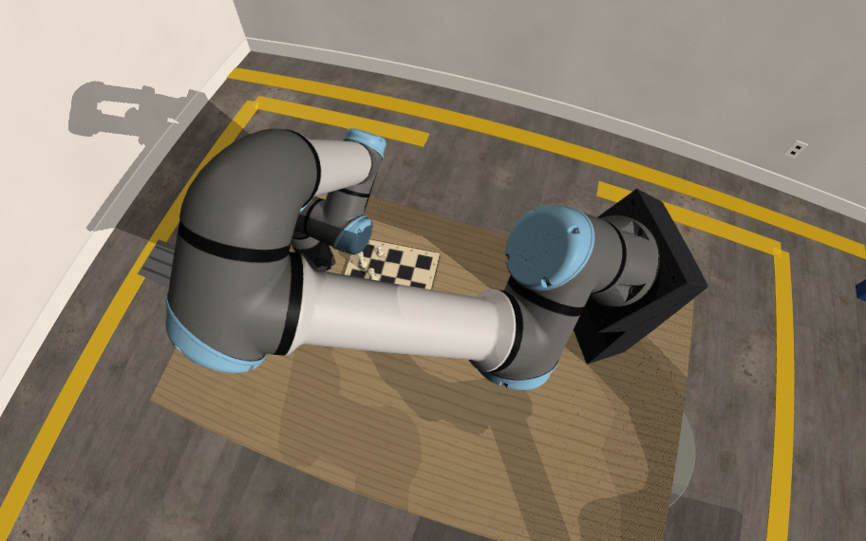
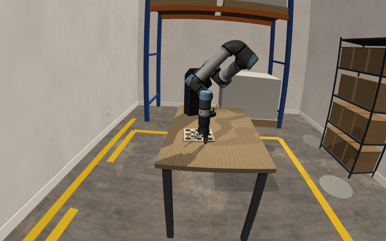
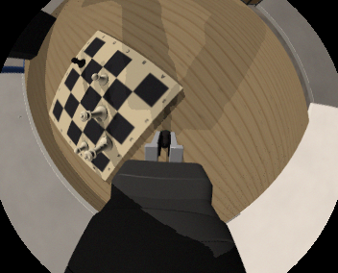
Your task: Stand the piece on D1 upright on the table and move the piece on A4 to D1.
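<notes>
Right now the chessboard is 12 cm behind my hand, 8 cm to the right of it and 3 cm below it.
</notes>
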